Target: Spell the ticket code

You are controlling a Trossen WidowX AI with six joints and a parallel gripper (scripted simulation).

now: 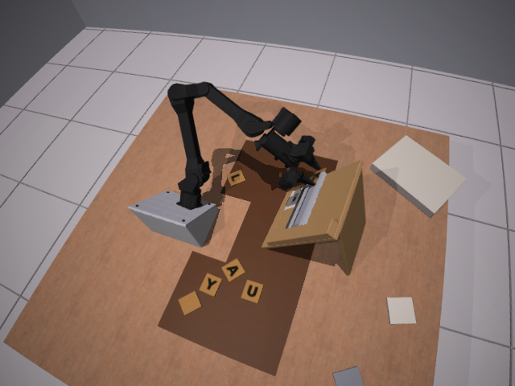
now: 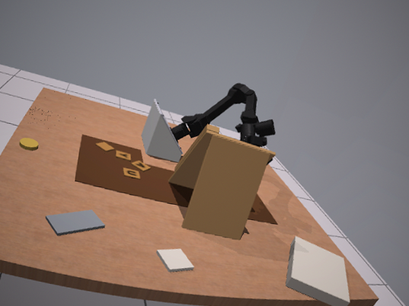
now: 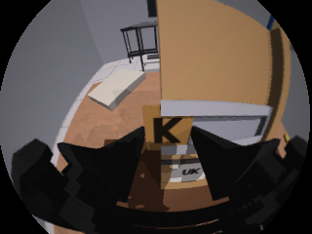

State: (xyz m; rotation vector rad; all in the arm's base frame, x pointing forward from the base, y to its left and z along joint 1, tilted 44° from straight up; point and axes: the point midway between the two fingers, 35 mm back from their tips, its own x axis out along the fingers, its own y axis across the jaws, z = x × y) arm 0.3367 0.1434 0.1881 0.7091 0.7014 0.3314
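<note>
Now: gripper tip 8 cm above the white ticket, 5 cm to the left of it and 5 cm past it. From my gripper tip the other things lie so: dark brown mat 21 cm to the right, 15 cm below, 15 cm behind; then small white pad 38 cm ahead, 24 cm to the right, 15 cm below; then white slab 31 cm ahead, 26 cm to the left, 14 cm below.
</note>
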